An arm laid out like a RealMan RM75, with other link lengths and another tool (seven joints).
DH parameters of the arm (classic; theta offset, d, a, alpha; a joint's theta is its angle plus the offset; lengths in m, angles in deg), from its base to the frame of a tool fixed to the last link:
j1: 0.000 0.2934 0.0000 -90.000
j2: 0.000 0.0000 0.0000 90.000
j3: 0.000 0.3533 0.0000 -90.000
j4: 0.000 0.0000 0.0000 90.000
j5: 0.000 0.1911 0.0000 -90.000
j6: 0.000 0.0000 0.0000 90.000
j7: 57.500 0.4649 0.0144 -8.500
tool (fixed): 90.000 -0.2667 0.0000 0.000
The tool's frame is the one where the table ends.
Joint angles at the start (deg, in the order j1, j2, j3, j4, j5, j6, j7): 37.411 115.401 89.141 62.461 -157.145 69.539 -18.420
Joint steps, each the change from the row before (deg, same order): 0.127 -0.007 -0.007 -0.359 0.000 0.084 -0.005; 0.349 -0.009 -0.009 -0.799 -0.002 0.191 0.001; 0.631 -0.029 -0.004 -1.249 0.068 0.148 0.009; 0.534 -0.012 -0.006 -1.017 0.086 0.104 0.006; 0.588 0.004 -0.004 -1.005 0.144 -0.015 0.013; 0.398 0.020 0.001 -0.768 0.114 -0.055 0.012; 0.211 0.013 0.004 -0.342 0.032 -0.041 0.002; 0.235 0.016 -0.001 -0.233 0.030 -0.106 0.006
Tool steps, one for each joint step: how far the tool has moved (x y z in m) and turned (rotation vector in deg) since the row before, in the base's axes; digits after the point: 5 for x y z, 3 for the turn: 0.00077 -0.00044 -0.00019 -0.178 -0.134 -0.248; 0.00119 -0.00061 -0.00046 -0.390 -0.290 -0.501; 0.00095 0.00004 -0.00074 -0.499 -0.347 -0.619; 0.00046 0.00011 -0.00075 -0.407 -0.244 -0.478; -0.00033 0.00074 -0.00106 -0.336 -0.138 -0.351; -0.00002 0.00030 -0.00097 -0.233 -0.075 -0.295; -0.00025 0.00041 -0.00042 -0.091 -0.043 -0.081; -0.00097 0.00108 -0.00042 -0.016 0.006 0.086
